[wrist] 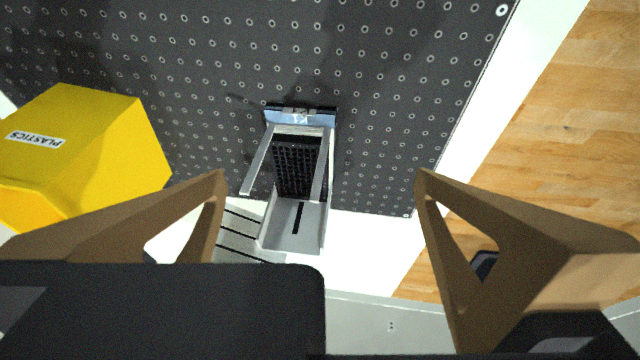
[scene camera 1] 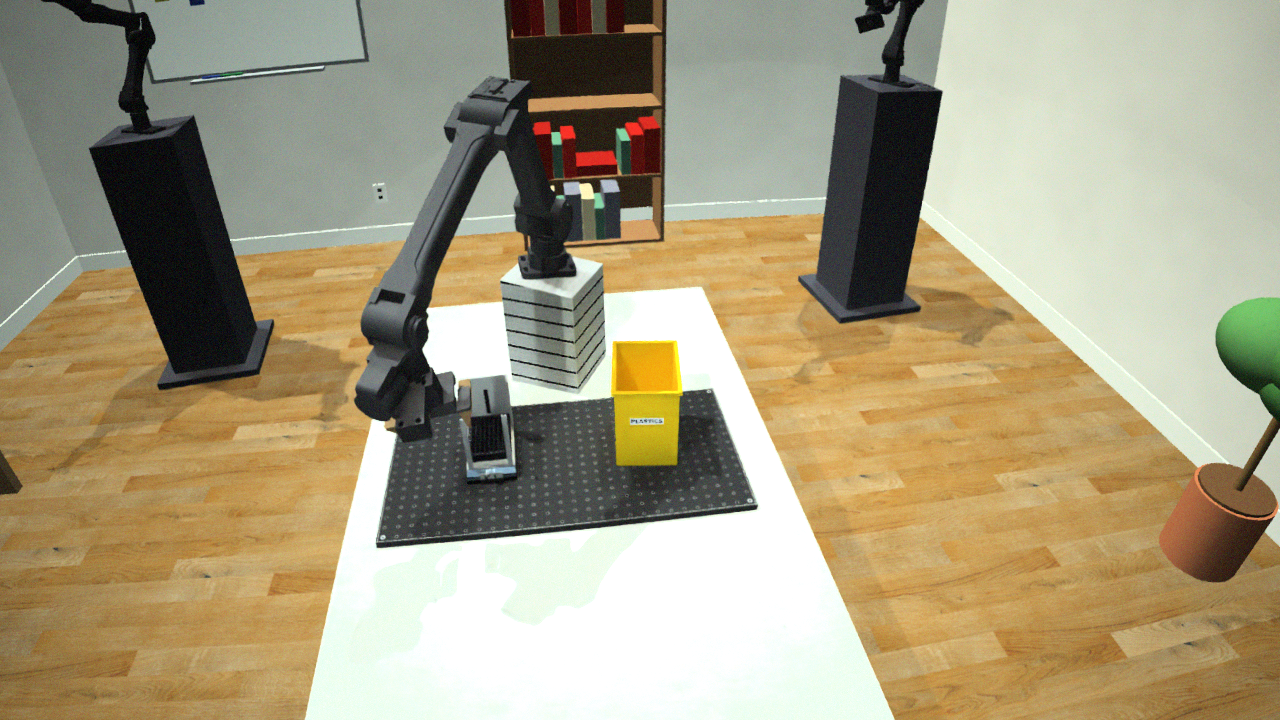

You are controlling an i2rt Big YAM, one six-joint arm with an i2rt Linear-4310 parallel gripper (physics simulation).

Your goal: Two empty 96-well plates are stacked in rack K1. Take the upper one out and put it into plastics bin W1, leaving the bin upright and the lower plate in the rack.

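Note:
Rack K1 stands on the left part of the perforated board, with a blue label strip, upright side rails and a tall grey slotted panel. A black 96-well plate lies in it; the lower plate cannot be told apart from it. Yellow bin W1, labelled PLASTICS, stands upright to the right of the rack in the scene view. My gripper is open and empty, raised at the rack's upper left in the scene view. In the wrist view the rack lies beyond and between the fingers.
The dark perforated board lies on the white table. The arm stands on a white block with black stripes, behind the board and between rack and bin. The bin's walls rise high above the board.

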